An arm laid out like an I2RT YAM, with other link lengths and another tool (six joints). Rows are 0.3 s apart.
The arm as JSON. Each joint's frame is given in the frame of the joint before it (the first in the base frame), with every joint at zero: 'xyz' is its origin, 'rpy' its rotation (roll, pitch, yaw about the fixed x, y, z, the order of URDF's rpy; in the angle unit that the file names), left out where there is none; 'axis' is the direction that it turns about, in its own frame. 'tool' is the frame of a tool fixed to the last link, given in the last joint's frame.
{
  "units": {
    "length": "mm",
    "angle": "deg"
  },
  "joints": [
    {
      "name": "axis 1",
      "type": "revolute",
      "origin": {
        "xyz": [
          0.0,
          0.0,
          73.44
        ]
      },
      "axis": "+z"
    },
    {
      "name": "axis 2",
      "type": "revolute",
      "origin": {
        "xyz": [
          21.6,
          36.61,
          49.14
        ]
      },
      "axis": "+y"
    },
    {
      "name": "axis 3",
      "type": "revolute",
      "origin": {
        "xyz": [
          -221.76,
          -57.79,
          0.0
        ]
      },
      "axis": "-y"
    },
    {
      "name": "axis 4",
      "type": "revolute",
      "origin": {
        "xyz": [
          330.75,
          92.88,
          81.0
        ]
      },
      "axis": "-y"
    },
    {
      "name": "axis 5",
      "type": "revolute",
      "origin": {
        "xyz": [
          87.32,
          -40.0,
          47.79
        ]
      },
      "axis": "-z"
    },
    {
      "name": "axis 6",
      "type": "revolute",
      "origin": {
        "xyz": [
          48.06,
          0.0,
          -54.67
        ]
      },
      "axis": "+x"
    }
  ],
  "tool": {
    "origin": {
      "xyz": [
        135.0,
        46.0,
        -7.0
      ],
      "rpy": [
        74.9,
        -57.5,
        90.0
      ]
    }
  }
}
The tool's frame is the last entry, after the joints.
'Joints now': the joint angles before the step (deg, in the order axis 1, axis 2, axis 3, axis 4, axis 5, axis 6). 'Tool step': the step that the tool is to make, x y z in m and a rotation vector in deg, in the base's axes. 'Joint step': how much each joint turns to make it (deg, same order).
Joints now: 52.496 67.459 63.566 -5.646 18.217 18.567
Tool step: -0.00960 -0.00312 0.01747 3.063 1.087 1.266
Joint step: 0.097 -1.923 0.430 -1.369 -1.583 2.628
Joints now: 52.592 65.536 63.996 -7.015 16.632 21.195
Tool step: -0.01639 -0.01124 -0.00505 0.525 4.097 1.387
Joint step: 0.052 -4.004 -1.680 -5.317 -1.938 3.413
